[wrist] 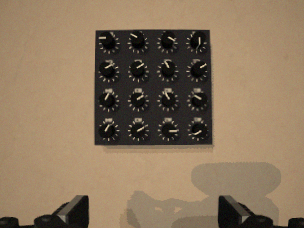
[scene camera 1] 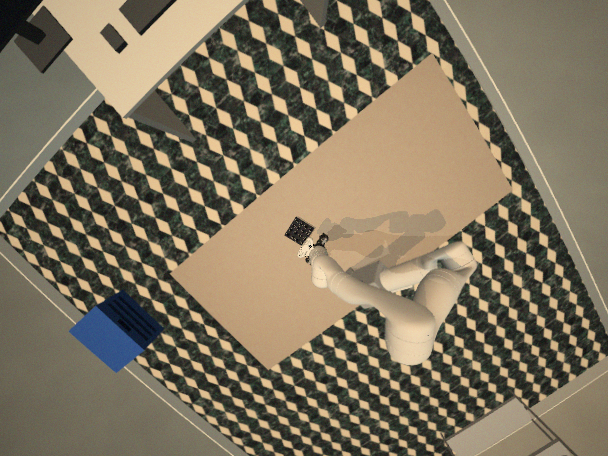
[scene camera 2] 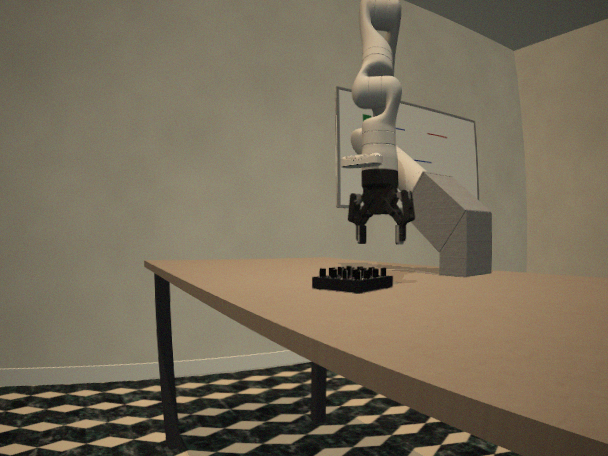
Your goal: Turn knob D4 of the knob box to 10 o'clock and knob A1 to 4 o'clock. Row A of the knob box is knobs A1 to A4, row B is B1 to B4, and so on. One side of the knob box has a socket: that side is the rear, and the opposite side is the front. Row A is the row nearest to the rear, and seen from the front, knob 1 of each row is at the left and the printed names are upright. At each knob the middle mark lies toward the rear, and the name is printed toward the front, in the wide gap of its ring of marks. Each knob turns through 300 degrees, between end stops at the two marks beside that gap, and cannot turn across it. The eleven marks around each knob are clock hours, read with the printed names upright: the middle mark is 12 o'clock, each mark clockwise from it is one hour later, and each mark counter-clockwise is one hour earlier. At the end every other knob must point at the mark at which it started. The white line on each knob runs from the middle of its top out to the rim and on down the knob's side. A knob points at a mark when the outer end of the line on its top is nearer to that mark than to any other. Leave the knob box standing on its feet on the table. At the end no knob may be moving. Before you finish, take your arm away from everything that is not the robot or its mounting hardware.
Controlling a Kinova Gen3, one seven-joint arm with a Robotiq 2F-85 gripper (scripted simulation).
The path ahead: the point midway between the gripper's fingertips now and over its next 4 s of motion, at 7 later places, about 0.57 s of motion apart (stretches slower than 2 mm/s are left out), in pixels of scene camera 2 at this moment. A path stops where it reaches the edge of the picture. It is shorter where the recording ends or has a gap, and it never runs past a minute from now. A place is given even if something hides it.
My gripper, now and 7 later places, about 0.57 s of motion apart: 380,244; 374,244; 360,241; 352,236; 349,235; 349,240; 349,245; 349,255
